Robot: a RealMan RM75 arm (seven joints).
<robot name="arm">
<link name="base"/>
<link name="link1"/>
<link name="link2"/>
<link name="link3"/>
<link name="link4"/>
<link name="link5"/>
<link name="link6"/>
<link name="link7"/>
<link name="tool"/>
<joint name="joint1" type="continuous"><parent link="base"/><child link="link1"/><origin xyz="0 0 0.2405"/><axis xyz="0 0 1"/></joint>
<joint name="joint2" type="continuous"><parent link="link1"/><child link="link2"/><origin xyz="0 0 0"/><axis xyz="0 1 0"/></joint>
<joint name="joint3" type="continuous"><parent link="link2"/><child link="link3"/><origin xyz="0 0 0.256"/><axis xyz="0 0 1"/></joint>
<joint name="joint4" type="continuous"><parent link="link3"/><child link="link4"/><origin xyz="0 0 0"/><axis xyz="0 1 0"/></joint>
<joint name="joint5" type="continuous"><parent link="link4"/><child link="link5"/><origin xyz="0 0 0.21"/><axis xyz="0 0 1"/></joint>
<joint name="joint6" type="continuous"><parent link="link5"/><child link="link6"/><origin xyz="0 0 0"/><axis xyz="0 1 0"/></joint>
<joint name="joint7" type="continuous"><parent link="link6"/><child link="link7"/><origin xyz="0 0 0.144"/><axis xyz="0 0 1"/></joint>
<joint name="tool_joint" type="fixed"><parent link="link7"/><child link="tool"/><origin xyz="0 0 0"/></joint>
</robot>
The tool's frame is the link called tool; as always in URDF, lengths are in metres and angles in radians. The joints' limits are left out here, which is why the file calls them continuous.
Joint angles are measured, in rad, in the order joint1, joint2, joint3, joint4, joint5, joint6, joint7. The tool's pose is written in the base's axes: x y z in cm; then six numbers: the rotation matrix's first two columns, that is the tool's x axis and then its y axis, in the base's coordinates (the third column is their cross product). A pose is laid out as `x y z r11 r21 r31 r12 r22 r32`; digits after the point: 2 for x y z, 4 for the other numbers.
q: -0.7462, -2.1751, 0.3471, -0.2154, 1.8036, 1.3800, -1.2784
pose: -16.99 29.50 -13.51 0.1076 0.6956 0.7103 0.7010 -0.5597 0.4420
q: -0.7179, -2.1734, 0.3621, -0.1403, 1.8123, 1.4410, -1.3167
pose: -17.92 29.77 -12.14 0.1147 0.6769 0.7271 0.6834 -0.5850 0.4367
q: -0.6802, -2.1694, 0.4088, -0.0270, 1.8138, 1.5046, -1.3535
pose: -19.38 30.07 -10.34 0.1643 0.6464 0.7451 0.6677 -0.6289 0.3983
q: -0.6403, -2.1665, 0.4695, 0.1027, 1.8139, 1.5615, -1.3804
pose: -20.72 30.26 -8.49 0.2435 0.6070 0.7565 0.6461 -0.6832 0.3403
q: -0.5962, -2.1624, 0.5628, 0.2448, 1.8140, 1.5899, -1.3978
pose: -22.04 30.31 -6.93 0.3623 0.5651 0.7412 0.6221 -0.7388 0.2591
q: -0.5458, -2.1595, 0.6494, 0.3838, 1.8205, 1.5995, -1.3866
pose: -23.23 30.22 -5.60 0.4889 0.5020 0.7134 0.5852 -0.7952 0.1586
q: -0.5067, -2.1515, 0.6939, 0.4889, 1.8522, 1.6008, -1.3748
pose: -24.32 30.14 -4.44 0.5877 0.4510 0.6717 0.5514 -0.8308 0.0753
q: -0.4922, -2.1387, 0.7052, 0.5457, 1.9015, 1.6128, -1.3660
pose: -25.06 30.04 -3.60 0.6563 0.4222 0.6254 0.5183 -0.8545 0.0330
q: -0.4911, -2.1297, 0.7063, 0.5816, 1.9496, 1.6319, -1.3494
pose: -25.38 29.96 -3.07 0.7101 0.3926 0.5845 0.4773 -0.8787 0.0104
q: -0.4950, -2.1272, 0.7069, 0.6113, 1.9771, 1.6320, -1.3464
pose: -25.43 30.23 -2.72 0.7421 0.3720 0.5576 0.4550 -0.8904 -0.0115
